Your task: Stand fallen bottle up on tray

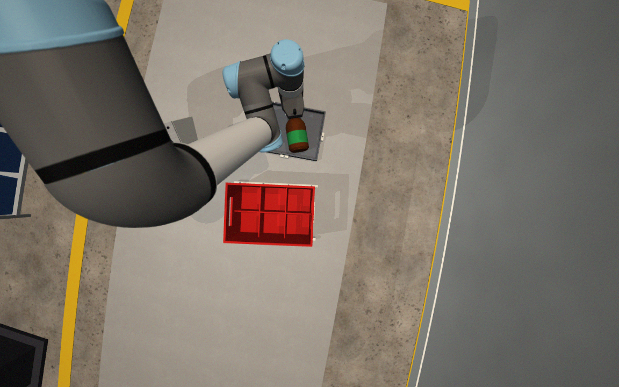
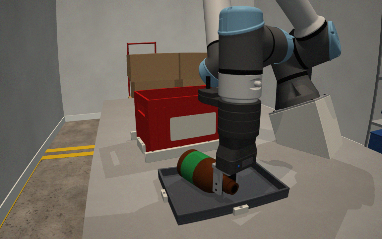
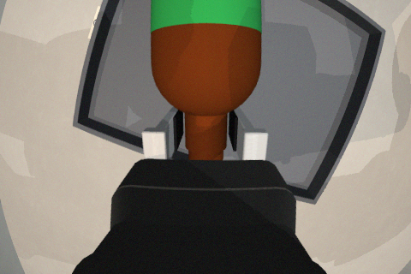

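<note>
Now: hand 2 cm short of the bottle, 5 cm to the left of it and 1 cm above it. Round my hand: red crate: 2 cm ahead, 36 cm to the right, 4 cm above; then dark grey tray: 1 cm behind, 5 cm to the right, 3 cm below.
</note>
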